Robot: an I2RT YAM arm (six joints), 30 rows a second.
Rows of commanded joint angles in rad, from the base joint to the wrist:
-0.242 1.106 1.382 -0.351 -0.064 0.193
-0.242 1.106 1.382 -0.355 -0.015 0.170
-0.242 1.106 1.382 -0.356 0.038 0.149
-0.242 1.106 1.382 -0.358 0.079 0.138
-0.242 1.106 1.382 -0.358 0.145 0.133
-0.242 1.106 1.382 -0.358 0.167 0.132
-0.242 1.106 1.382 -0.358 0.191 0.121
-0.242 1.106 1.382 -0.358 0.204 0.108
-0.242 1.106 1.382 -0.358 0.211 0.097
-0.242 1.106 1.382 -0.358 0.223 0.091
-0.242 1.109 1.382 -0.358 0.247 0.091
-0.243 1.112 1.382 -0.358 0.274 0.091
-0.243 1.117 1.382 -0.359 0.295 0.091
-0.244 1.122 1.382 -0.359 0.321 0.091
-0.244 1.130 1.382 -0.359 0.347 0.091
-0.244 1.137 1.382 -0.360 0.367 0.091
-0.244 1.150 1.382 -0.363 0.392 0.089
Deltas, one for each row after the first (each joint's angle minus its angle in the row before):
0.000 0.000 0.000 -0.004 0.049 -0.023
0.000 0.000 0.000 -0.001 0.053 -0.021
0.000 0.000 0.000 -0.002 0.041 -0.011
0.000 0.000 0.000 0.000 0.066 -0.005
0.000 0.000 0.000 0.000 0.022 -0.001
0.000 0.000 0.000 0.000 0.024 -0.011
0.000 0.000 0.000 0.000 0.013 -0.013
0.000 0.000 0.000 0.000 0.007 -0.011
0.000 0.000 0.000 0.000 0.012 -0.006
0.000 0.003 0.000 0.000 0.024 0.000
-0.001 0.003 0.000 0.000 0.027 0.000
0.000 0.005 0.000 -0.001 0.021 0.000
-0.001 0.005 0.000 0.000 0.026 0.000
0.000 0.008 0.000 0.000 0.026 0.000
0.000 0.007 0.000 -0.001 0.020 0.000
0.000 0.013 0.000 -0.003 0.025 -0.002

